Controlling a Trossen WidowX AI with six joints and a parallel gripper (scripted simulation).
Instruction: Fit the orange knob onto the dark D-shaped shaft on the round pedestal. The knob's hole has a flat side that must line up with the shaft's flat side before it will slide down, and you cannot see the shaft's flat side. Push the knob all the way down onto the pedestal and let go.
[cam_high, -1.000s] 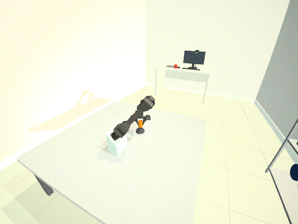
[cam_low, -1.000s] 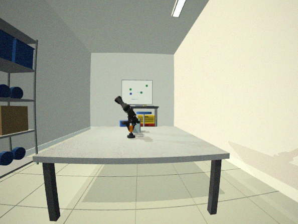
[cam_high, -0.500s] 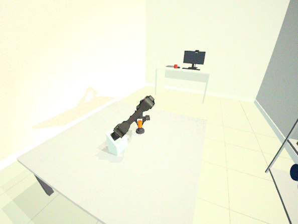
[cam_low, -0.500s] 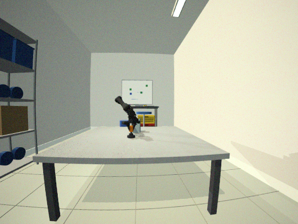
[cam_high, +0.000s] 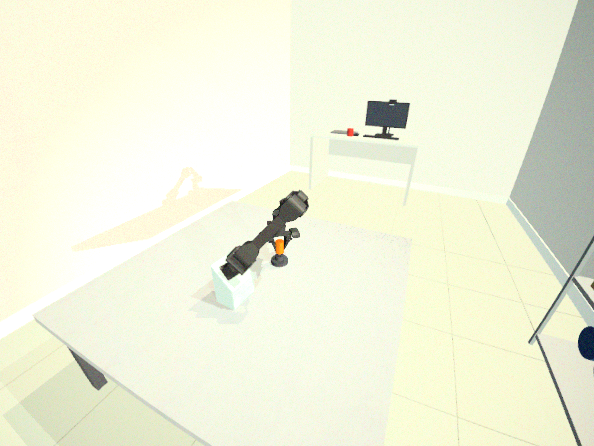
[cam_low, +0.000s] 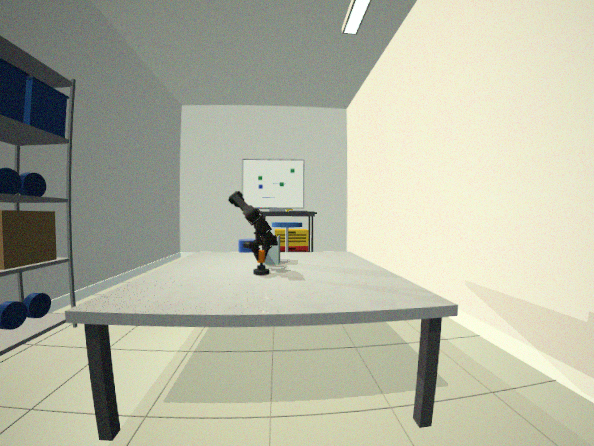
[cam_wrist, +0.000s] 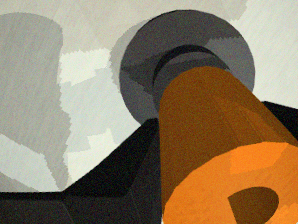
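The orange knob is 20 mm above my gripper tip. From my gripper tip the other things lie so: pedestal: 40 mm below.
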